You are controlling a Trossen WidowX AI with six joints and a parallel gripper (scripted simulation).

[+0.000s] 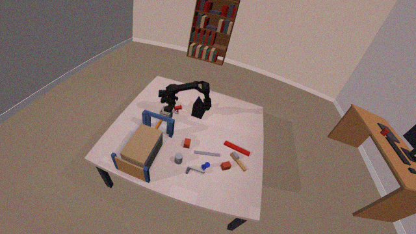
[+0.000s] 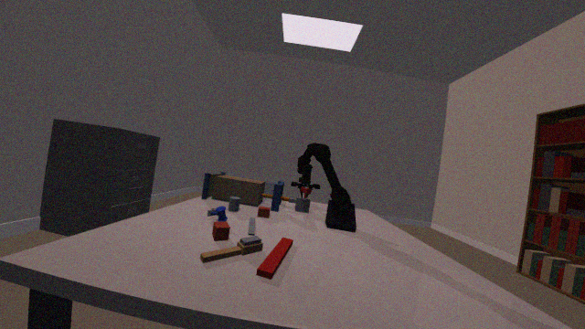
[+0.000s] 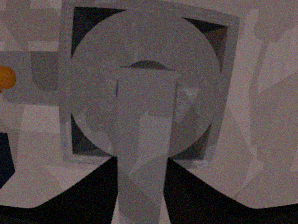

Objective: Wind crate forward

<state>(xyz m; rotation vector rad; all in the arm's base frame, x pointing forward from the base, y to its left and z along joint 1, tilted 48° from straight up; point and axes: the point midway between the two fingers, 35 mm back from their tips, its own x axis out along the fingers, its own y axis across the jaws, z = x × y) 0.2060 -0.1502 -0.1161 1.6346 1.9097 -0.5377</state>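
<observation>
The winch handle lies 2 cm to the left of my gripper tip and 2 cm above it. Also, from my gripper tip: blue frame: 16 cm ahead, 2 cm to the right, 2 cm above; then red knob: 6 cm to the left, 5 cm above, 1 cm behind; then grey winch: 6 cm below, 5 cm to the right, 1 cm behind.
</observation>
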